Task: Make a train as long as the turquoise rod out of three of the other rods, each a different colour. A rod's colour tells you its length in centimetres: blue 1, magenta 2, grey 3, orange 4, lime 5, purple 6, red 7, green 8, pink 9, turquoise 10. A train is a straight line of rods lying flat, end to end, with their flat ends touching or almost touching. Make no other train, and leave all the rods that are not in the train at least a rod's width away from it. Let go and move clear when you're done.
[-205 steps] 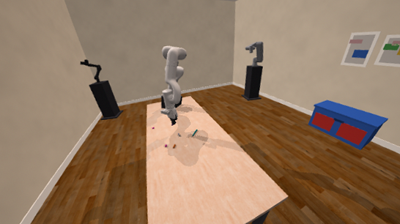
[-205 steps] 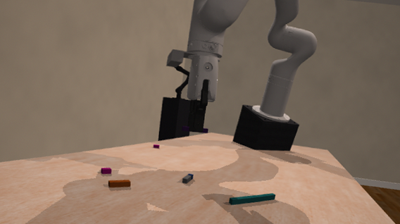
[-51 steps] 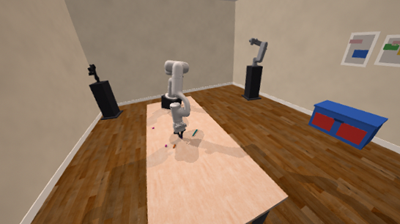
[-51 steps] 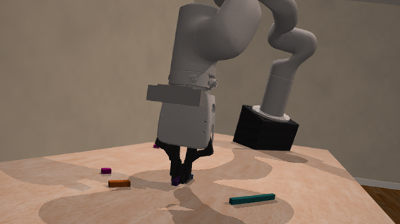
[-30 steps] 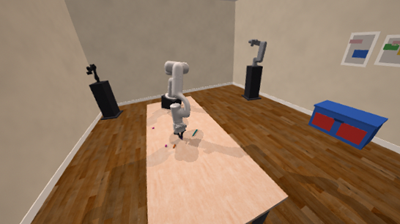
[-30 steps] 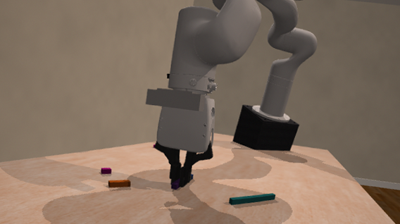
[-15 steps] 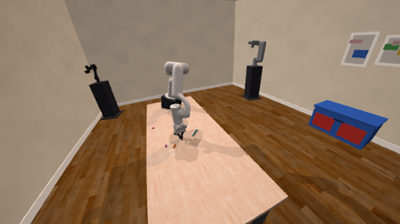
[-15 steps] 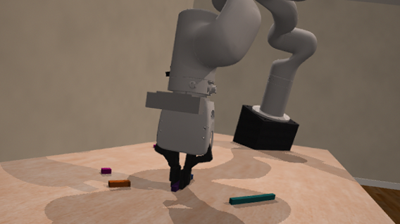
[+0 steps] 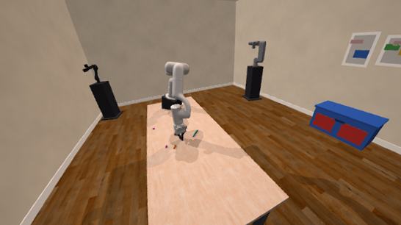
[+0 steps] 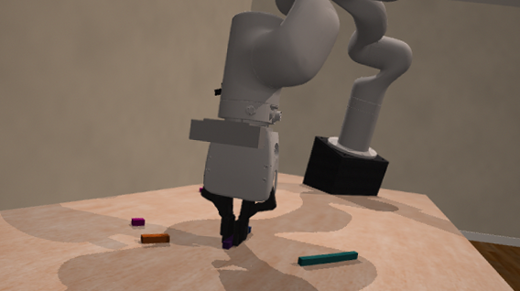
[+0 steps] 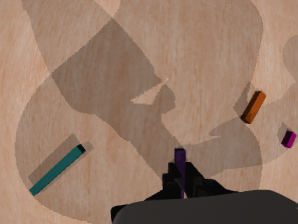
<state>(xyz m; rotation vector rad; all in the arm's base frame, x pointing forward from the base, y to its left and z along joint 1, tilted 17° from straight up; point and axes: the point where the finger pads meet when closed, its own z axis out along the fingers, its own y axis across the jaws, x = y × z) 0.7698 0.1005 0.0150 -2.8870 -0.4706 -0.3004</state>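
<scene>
My hand is 2 cm above the purple rod. Round my hand: grey rod 4 cm behind, 2 cm to the right, 2 cm below; then orange rod 10 cm ahead, 6 cm to the right, 2 cm below; then blue rod 7 cm behind, 2 cm to the right, 2 cm below.
</scene>
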